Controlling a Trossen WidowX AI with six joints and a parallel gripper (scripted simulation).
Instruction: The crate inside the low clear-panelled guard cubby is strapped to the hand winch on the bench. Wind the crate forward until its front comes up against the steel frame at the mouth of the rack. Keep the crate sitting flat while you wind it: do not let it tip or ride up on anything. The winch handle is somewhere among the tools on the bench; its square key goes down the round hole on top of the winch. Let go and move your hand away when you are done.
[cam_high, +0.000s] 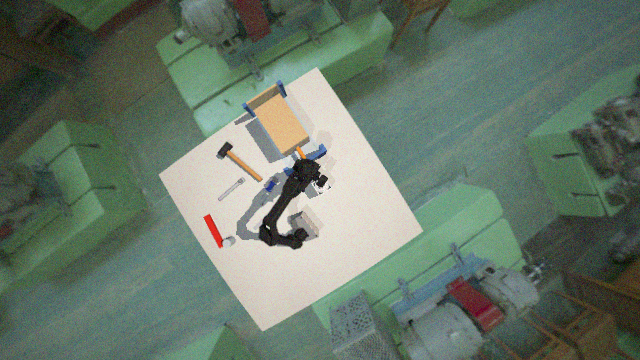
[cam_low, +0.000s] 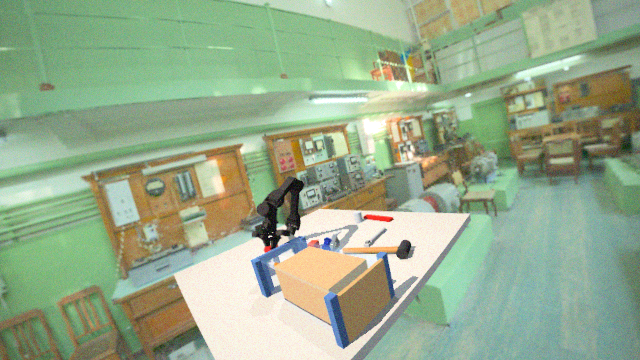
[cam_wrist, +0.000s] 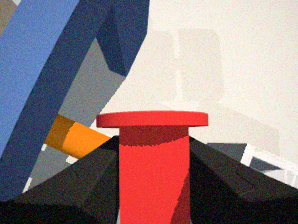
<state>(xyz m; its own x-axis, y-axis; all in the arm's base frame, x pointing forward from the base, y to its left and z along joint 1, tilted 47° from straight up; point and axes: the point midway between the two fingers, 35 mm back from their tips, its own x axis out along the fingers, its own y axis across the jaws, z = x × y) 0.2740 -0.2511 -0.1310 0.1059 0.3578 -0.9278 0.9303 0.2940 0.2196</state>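
My gripper tip is now 5 cm short of the blue steel frame, 3 cm above it and 2 cm to the right of it. The rest, counted from my gripper tip: red knob (2 cm to the left, 1 cm behind); winch (12 cm behind, 10 cm below, 2 cm to the left); clear-panelled cubby (30 cm ahead, 2 cm below, 1 cm to the left).
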